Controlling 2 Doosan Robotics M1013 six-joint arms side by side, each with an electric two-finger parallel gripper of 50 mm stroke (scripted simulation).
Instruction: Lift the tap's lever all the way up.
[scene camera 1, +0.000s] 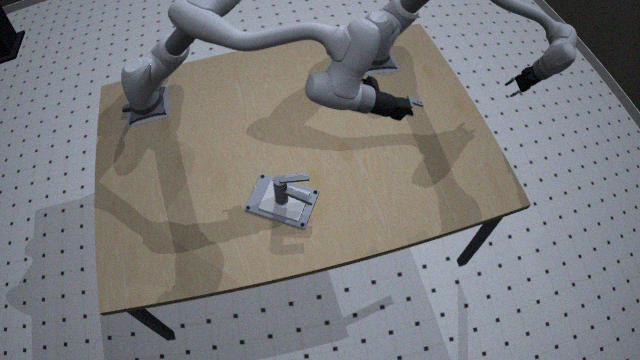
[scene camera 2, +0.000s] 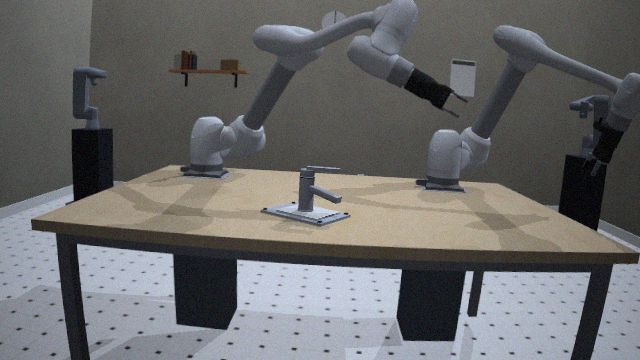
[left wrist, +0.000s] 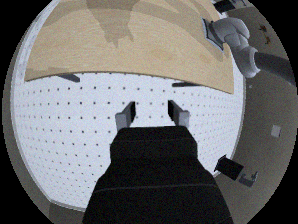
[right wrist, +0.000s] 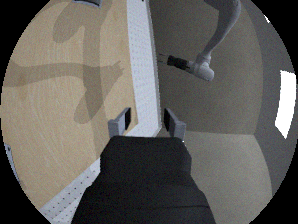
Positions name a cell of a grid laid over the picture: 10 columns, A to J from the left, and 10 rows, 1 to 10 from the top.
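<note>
Scene camera 1 shows a plate (scene camera 1: E6) and the right gripper (scene camera 1: G4). In scene camera 2, a grey tap (scene camera 2: E6) is visible, as is the right gripper (scene camera 2: H4). Left wrist view: the left gripper (left wrist: F5). Right wrist view: the right gripper (right wrist: E6).
</note>
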